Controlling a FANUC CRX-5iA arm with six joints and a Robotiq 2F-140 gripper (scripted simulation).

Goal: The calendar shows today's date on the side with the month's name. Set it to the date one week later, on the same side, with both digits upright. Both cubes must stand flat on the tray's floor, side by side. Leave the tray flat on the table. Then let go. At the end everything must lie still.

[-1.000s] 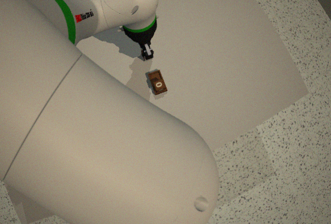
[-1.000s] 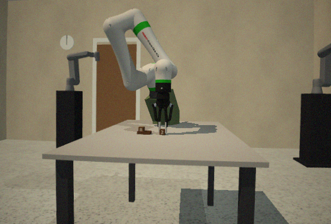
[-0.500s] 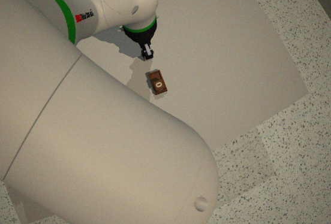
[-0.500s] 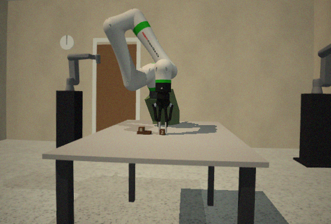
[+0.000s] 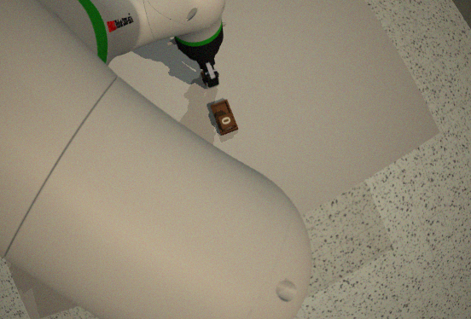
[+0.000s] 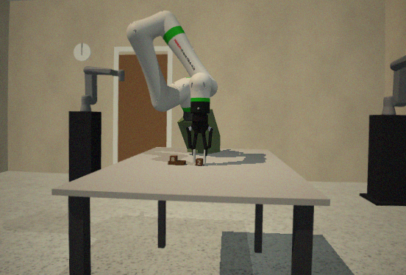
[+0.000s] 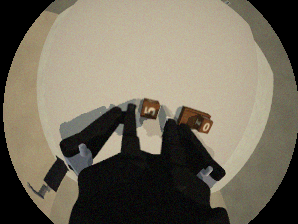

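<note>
My hand is 110 mm to the left of the brown tray, 30 mm above it and 10 mm past it.
</note>
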